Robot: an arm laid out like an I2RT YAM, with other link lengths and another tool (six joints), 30 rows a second.
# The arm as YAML. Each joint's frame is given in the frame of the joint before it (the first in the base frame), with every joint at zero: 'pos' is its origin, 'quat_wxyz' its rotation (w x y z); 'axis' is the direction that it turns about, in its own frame. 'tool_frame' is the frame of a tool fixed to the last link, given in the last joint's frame.
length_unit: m
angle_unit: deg
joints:
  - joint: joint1
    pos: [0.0, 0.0, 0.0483]
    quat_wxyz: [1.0, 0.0, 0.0, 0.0]
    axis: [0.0, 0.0, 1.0]
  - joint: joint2
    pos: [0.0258, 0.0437, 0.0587]
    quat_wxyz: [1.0, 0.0, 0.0, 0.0]
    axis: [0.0, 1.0, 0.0]
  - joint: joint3
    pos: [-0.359, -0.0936, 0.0]
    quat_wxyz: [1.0, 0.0, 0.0, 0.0]
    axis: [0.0, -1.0, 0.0]
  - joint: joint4
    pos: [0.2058, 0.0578, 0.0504]
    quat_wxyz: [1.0, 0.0, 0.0, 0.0]
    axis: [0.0, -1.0, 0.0]
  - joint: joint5
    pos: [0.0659, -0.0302, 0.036]
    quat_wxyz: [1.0, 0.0, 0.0, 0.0]
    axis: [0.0, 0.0, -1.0]
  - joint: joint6
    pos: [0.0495, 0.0, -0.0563]
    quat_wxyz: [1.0, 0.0, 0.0, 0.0]
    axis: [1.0, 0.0, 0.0]
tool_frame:
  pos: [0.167, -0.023, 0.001]
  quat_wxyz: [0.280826, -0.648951, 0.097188, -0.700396]
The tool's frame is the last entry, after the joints.
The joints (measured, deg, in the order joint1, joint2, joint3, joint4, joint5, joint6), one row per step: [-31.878, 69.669, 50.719, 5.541, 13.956, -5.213]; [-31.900, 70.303, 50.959, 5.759, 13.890, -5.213]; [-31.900, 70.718, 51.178, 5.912, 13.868, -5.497]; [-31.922, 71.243, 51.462, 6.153, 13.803, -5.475]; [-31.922, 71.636, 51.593, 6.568, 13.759, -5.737]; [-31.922, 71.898, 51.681, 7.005, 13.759, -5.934]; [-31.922, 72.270, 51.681, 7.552, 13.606, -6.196]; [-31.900, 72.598, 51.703, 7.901, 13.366, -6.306]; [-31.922, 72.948, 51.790, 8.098, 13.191, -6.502]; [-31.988, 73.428, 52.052, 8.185, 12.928, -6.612]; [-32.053, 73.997, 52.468, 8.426, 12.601, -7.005]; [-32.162, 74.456, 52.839, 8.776, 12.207, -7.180]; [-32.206, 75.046, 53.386, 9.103, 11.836, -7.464]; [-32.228, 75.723, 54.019, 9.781, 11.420, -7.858]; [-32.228, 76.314, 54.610, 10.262, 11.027, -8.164]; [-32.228, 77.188, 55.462, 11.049, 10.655, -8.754]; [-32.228, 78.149, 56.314, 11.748, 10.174, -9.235]
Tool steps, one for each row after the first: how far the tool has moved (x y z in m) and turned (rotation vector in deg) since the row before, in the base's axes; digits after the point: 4 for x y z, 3 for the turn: [0.0029, -0.0017, -0.0009, 0.106, 0.141, 0.042]; [0.0021, -0.0012, 0.0001, -0.164, 0.233, 0.086]; [0.0026, -0.0015, 0.0002, 0.028, -0.024, 0.036]; [0.0022, -0.0012, 0.0006, -0.249, 0.048, 0.102]; [0.0016, -0.0010, 0.0011, -0.272, -0.085, 0.044]; [0.0024, -0.0009, 0.0002, -0.241, 0.017, 0.207]; [0.0024, -0.0003, -0.0003, -0.052, 0.012, 0.280]; [0.0020, -0.0007, -0.0006, -0.066, 0.172, 0.191]; [0.0027, -0.0011, -0.0006, 0.045, 0.156, 0.214]; [0.0036, -0.0014, 0.0009, -0.254, 0.157, 0.341]; [0.0032, -0.0012, 0.0016, -0.185, -0.149, 0.313]; [0.0042, -0.0014, 0.0021, -0.280, -0.089, 0.379]; [0.0053, -0.0017, 0.0039, -0.540, -0.315, 0.466]; [0.0047, -0.0013, 0.0031, -0.406, -0.242, 0.446]; [0.0064, -0.0024, 0.0049, -0.770, -0.288, 0.476]; [0.0069, -0.0022, 0.0037, -0.589, -0.224, 0.558]
